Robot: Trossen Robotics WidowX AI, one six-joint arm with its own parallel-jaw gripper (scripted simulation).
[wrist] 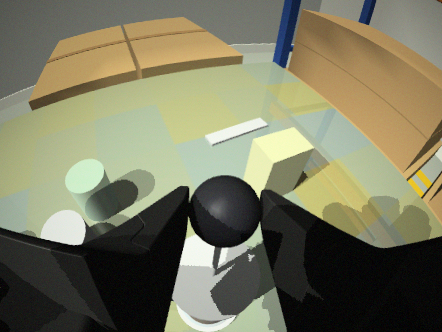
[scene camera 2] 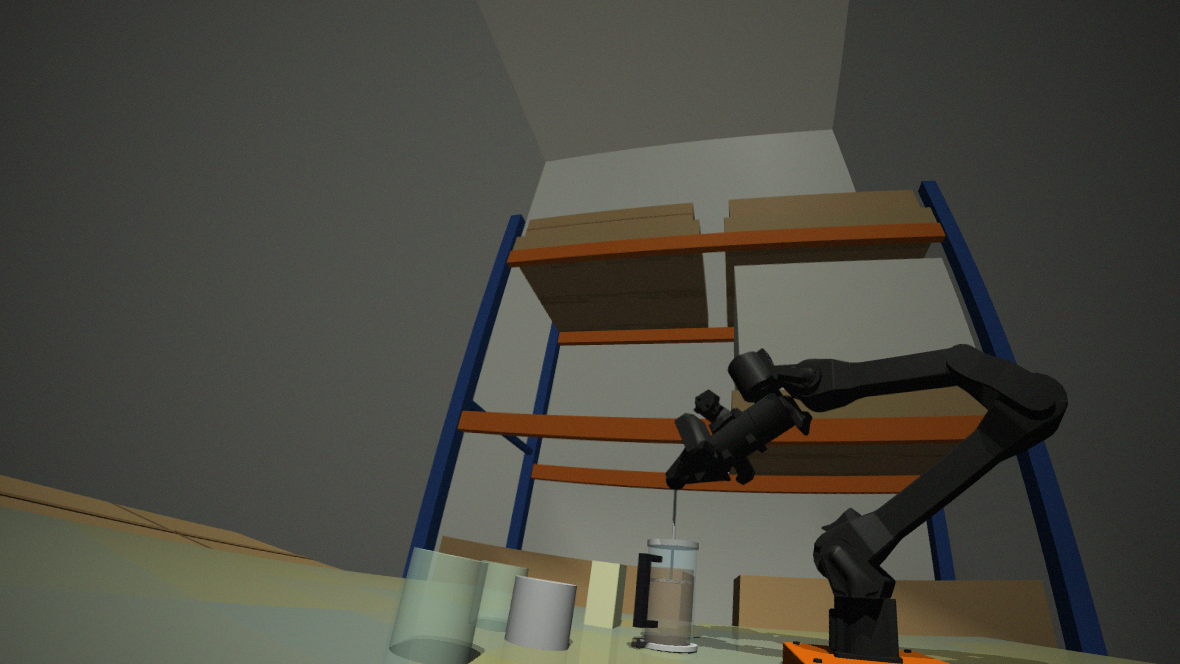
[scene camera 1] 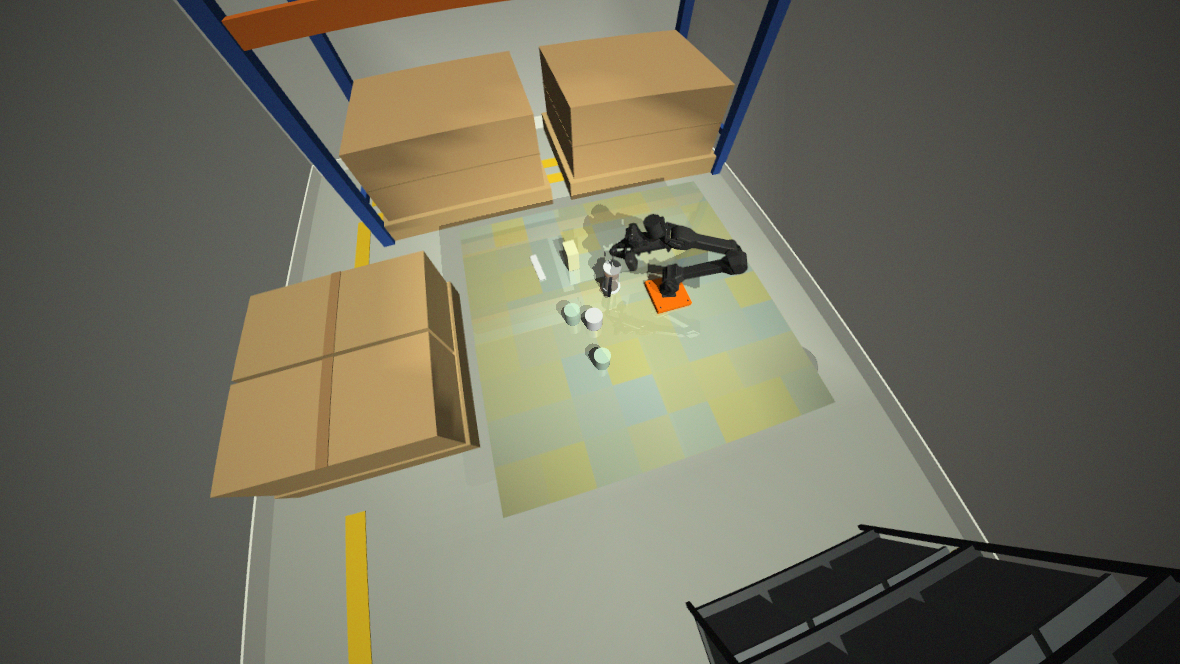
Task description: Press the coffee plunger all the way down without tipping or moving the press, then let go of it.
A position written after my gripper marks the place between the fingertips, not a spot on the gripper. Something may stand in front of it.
Observation:
In view: my gripper (scene camera 2: pixel 672 479), a coffee press (wrist: pixel 218 276), a pale yellow block (wrist: pixel 275 162) and a flat white strip (wrist: pixel 234 131).
My gripper shows as well in the wrist view (wrist: pixel 224 197) and in scene camera 1 (scene camera 1: pixel 611 251).

